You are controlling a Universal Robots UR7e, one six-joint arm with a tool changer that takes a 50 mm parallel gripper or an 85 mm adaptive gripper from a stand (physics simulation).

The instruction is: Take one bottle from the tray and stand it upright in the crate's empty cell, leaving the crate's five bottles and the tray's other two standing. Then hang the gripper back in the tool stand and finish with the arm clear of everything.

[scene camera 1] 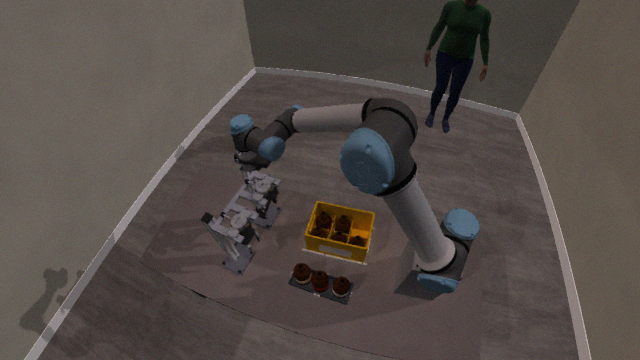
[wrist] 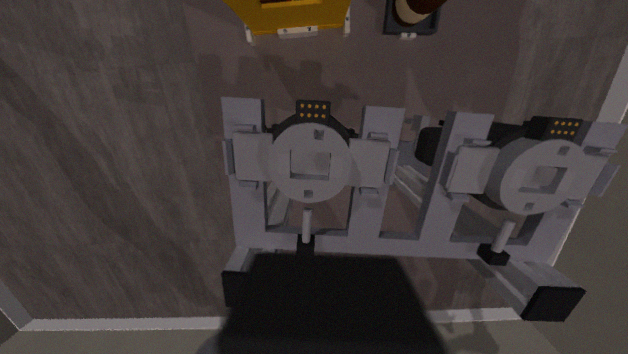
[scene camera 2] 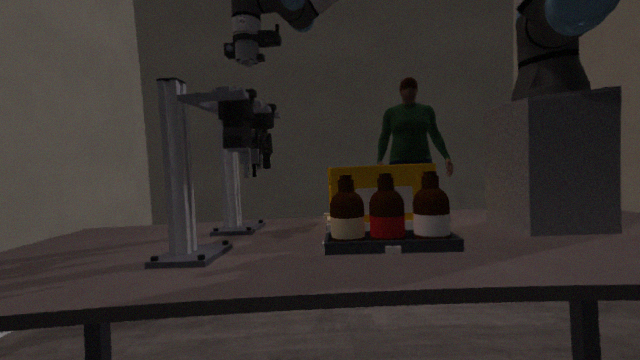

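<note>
The yellow crate has five upright bottles; its empty cell is at the back right in scene camera 1. The dark tray holds three standing bottles, labelled cream, red and white. My bare wrist tool end carries no gripper and is above the tool stand. Two grippers hang there; their round coupling plates face up. Their finger opening is unclear.
The stand's upright posts have dark caps. Small pegs rise behind the coupling plates. The arm's grey pedestal is at the right. A person in green stands beyond the table.
</note>
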